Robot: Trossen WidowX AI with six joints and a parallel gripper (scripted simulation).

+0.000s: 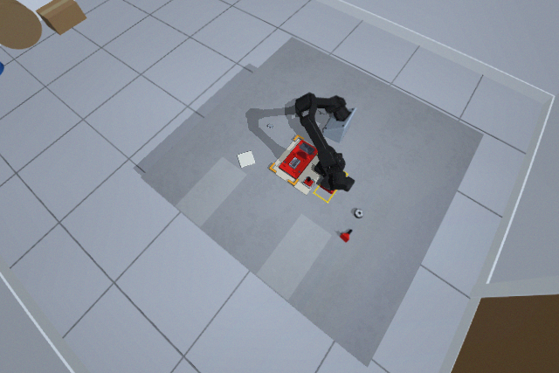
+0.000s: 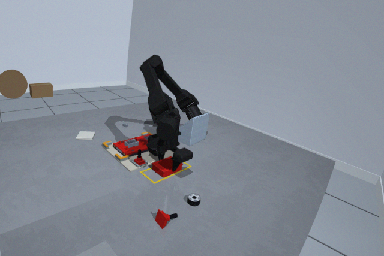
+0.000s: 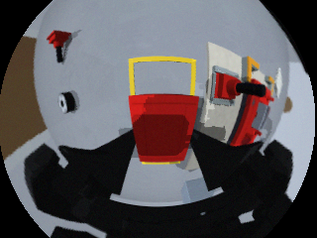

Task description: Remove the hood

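The red hood is right at my gripper tip. Also, from my gripper tip: white square tile 41 cm to the right, 18 cm ahead, 1 cm below; then wheel 19 cm to the left, 4 cm ahead.
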